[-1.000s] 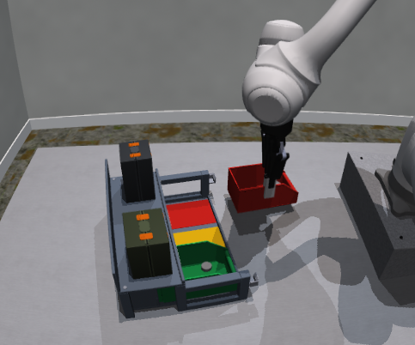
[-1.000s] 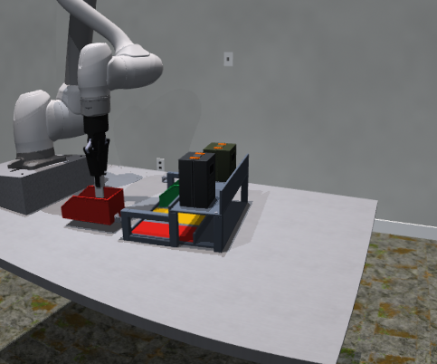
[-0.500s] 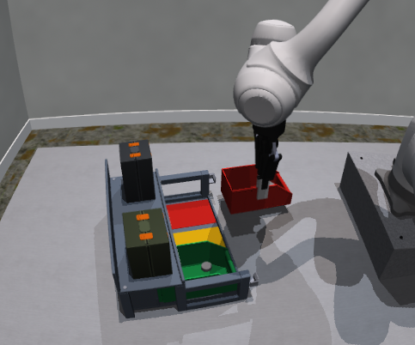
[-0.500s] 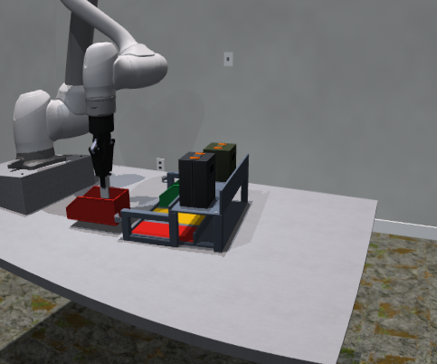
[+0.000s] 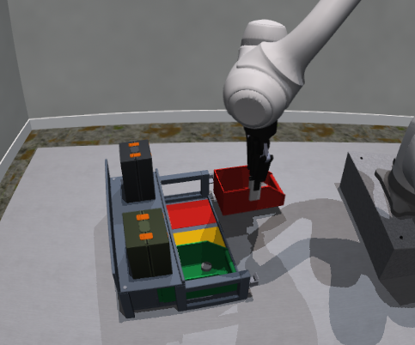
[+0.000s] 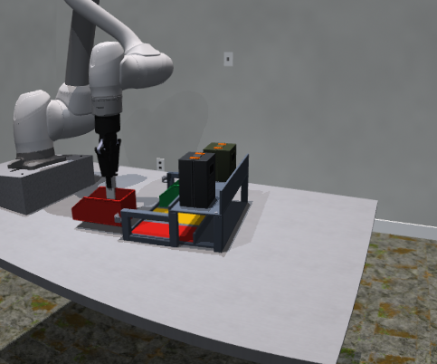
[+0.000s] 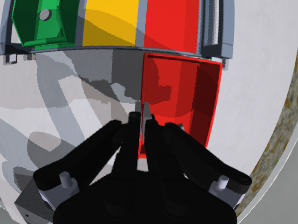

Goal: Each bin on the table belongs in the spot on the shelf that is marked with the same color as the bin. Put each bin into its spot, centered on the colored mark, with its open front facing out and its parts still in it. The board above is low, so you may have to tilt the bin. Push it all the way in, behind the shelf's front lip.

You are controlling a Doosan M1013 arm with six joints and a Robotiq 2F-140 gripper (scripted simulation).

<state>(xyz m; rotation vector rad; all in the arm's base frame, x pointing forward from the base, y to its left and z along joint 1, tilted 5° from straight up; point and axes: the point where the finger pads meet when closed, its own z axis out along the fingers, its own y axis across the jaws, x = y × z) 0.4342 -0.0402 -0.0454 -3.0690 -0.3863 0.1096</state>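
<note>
Right now the red bin is 50 mm to the right of my hand, 40 mm below it and 10 mm ahead of it. The rest, counted from my hand: green bin 220 mm to the left, 140 mm ahead, 60 mm below.
</note>
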